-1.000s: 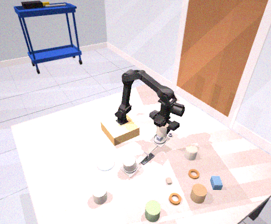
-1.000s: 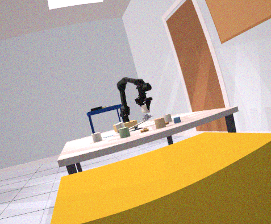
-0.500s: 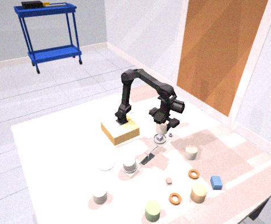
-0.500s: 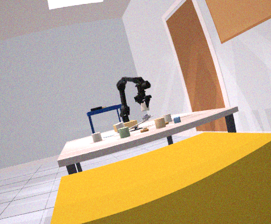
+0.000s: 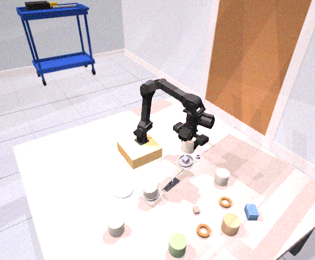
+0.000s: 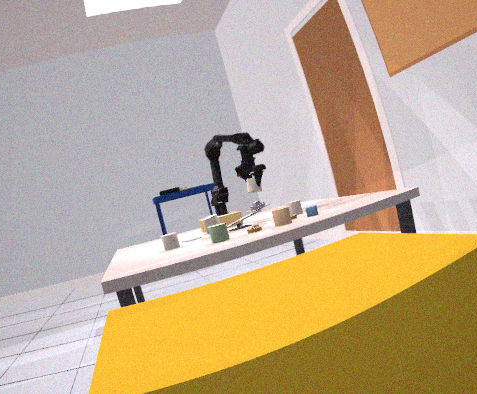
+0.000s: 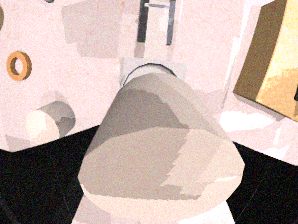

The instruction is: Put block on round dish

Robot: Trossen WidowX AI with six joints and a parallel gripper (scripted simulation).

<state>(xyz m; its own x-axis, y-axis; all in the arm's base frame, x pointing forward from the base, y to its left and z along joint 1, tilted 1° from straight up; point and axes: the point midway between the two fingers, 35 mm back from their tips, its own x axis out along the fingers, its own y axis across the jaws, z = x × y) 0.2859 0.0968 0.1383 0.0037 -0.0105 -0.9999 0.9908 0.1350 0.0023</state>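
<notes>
Now: the dark object 30 mm behind my gripper tip, 130 mm to the left of it and 160 mm below it. The rest, counted from my gripper tip: blue block 390 mm ahead, 40 mm to the left, 150 mm below; then grey block 10 mm to the right, 80 mm below; then round white dish 90 mm behind, 350 mm to the right, 170 mm below.
</notes>
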